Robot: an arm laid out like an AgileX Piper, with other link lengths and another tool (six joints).
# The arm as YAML. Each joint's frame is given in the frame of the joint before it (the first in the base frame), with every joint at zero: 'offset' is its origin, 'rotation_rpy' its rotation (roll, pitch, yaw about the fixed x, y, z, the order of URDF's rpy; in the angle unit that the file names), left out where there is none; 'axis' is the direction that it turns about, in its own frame. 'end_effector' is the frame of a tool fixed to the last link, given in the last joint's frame.
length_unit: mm
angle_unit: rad
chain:
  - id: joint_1
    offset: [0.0, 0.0, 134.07]
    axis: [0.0, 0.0, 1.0]
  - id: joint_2
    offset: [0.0, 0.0, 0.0]
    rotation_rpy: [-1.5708, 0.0, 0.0]
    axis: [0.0, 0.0, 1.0]
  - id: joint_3
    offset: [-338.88, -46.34, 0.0]
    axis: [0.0, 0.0, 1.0]
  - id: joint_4
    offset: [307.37, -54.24, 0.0]
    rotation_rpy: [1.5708, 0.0, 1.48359]
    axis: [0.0, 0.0, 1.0]
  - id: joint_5
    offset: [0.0, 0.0, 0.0]
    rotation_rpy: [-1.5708, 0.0, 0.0]
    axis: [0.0, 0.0, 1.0]
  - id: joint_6
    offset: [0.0, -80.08, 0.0]
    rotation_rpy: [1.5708, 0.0, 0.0]
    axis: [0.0, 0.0, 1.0]
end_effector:
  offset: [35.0, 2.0, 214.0]
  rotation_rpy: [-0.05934, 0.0, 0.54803]
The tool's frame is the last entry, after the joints.
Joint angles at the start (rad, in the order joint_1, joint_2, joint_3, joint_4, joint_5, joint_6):
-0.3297, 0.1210, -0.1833, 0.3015, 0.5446, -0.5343
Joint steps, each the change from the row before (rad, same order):
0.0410, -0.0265, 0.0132, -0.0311, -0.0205, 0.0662
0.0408, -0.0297, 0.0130, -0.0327, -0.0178, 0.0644
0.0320, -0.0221, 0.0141, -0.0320, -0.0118, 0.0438
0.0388, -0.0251, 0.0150, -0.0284, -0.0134, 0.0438
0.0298, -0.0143, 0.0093, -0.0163, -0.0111, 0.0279
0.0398, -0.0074, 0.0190, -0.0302, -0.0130, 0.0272
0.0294, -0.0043, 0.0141, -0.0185, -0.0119, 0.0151
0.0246, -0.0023, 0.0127, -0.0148, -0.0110, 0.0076
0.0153, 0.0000, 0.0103, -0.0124, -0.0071, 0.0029
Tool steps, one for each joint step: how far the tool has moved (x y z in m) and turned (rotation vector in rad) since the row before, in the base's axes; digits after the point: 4 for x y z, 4 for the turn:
0.0012, 0.0048, 0.0025, 0.0229, -0.0319, 0.0074
0.0009, 0.0050, 0.0029, 0.0211, -0.0327, 0.0101
0.0001, 0.0030, -0.0007, 0.0068, -0.0169, 0.0105
0.0006, 0.0052, 0.0001, 0.0104, -0.0218, 0.0185
0.0008, 0.0048, 0.0006, 0.0088, -0.0154, 0.0173
0.0008, 0.0049, -0.0062, -0.0029, 0.0009, 0.0250
0.0009, 0.0041, -0.0041, -0.0034, -0.0009, 0.0207
0.0008, 0.0034, -0.0039, -0.0070, 0.0003, 0.0189
0.0004, 0.0016, -0.0041, -0.0092, 0.0038, 0.0119

